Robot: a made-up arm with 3 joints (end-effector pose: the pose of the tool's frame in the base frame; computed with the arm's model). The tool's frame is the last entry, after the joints.
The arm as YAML. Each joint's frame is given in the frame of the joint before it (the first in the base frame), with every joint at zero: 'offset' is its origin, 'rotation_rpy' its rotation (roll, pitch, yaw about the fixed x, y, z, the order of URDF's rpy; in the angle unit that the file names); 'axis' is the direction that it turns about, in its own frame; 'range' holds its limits. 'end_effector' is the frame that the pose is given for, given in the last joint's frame.
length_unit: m
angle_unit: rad
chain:
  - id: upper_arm
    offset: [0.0, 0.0, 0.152]
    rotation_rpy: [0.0, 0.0, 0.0]
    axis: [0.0, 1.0, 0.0]
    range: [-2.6, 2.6]
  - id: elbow
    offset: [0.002, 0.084, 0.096]
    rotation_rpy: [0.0, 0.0, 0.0]
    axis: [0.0, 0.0, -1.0]
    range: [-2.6, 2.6]
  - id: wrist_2
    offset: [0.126, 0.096, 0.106]
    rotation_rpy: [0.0, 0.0, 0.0]
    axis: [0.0, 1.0, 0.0]
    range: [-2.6, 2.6]
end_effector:
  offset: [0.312, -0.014, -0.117]
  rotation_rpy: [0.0, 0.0, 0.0]
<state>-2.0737 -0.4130 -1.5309</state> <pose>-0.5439 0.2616 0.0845 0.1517 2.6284 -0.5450</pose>
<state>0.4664 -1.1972 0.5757</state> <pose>0.0095 0.4156 0.0733 -0.0681 0.9102 1.2454</pose>
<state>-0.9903 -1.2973 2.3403</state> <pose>-0.1177 -0.0625 0.0806 -1.3817 1.1441 -0.1310</pose>
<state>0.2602 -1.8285 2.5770</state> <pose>0.0091 -0.1305 0.2882 -2.1546 1.7913 0.9426</pose>
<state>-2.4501 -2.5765 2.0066</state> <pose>-0.0204 -0.0451 0.2097 -2.0463 -0.1651 -1.5802</pose>
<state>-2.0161 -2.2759 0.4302</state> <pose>0.1579 0.3056 -0.0987 -2.2719 -0.7955 0.8233</pose>
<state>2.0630 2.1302 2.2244</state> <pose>-0.0506 0.1732 0.0037 -0.1908 -1.1012 2.3588</pose>
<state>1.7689 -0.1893 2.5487</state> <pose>0.1632 0.1273 0.3314 0.0849 -1.9588 -0.2067</pose>
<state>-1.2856 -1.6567 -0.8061</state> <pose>-0.3649 0.5018 0.1378 -0.4557 -1.5237 1.8640</pose>
